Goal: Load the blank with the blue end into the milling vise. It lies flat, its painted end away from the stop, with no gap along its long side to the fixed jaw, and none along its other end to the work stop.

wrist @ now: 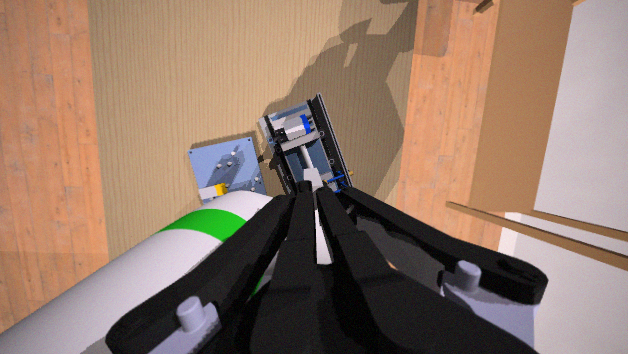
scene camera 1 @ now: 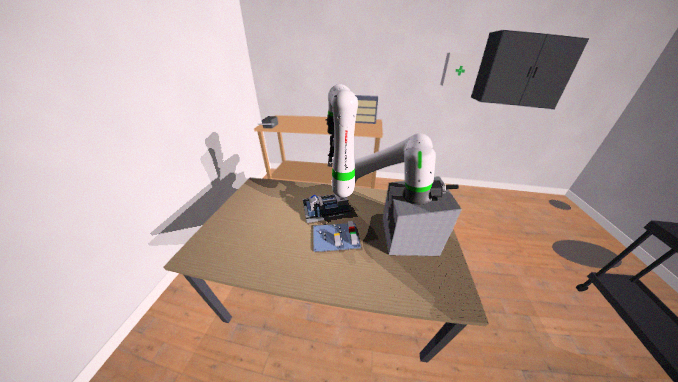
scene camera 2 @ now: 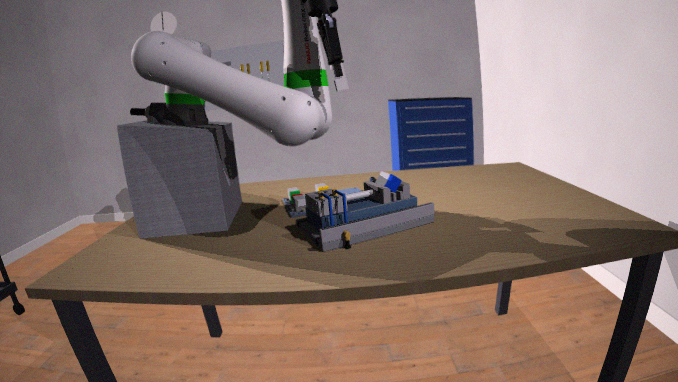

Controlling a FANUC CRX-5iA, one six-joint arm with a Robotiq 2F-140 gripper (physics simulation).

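The blue-ended blank [scene camera 1: 314, 199] [scene camera 2: 388, 181] [wrist: 296, 128] is in the milling vise [scene camera 1: 325, 217] [scene camera 2: 360, 210] [wrist: 320, 153], between the jaws. In scene camera 2 it looks tilted, with its upper part standing above the jaws. In the wrist view its blue end points toward the long grey rail, away from the dark work stop [wrist: 276, 134]. Gaps to the fixed jaw and the stop are too small to tell. My gripper [scene camera 1: 330, 163] [scene camera 2: 341, 83] [wrist: 311, 179] is shut and empty, high above the vise and apart from the blank.
A blue fixture plate [scene camera 1: 322, 245] [wrist: 201, 162] beside the vise bears a yellow-ended blank [scene camera 1: 337, 239] [scene camera 2: 321, 187] [wrist: 213, 191] and blanks with red and green. The grey robot pedestal [scene camera 1: 417, 232] [scene camera 2: 175, 185] stands on the table [scene camera 1: 250, 250] [scene camera 2: 175, 270] [wrist: 160, 75]. My arm reaches beside the vise.
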